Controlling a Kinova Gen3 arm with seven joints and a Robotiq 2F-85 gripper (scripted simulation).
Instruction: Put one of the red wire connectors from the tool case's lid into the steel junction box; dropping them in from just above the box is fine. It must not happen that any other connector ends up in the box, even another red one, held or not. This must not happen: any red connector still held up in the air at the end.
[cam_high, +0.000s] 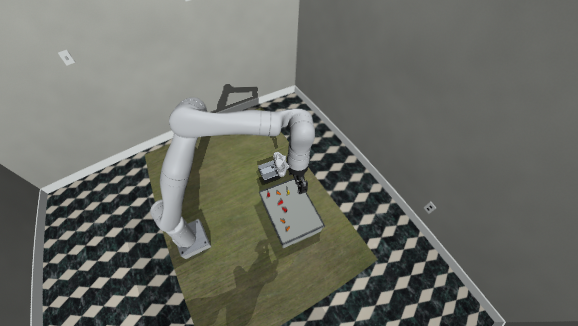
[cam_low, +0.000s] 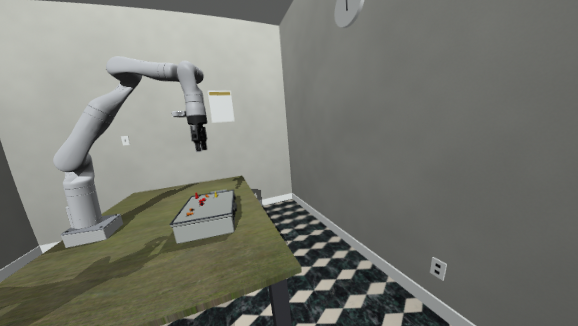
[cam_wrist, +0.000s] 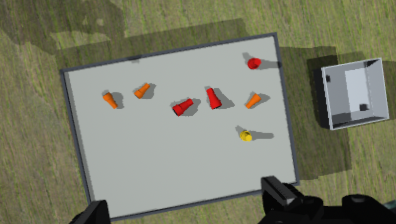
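The yellow connector is 20 mm ahead of my hand, 80 mm to the left of it and 240 mm below it. Round my hand: tool case: 10 mm behind, 270 mm below.
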